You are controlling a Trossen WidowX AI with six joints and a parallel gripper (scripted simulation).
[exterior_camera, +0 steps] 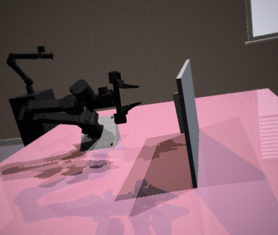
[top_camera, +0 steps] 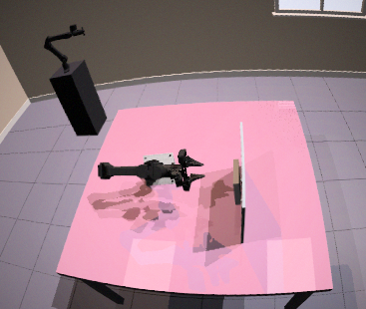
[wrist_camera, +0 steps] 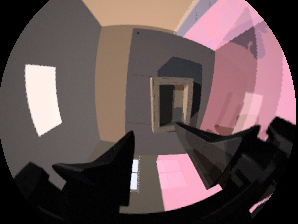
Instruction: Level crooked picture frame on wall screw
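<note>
The picture frame is 15 cm ahead of my gripper tip and 7 cm below it. Also, from my gripper tip: thin wall panel: 16 cm ahead, 8 cm below.
</note>
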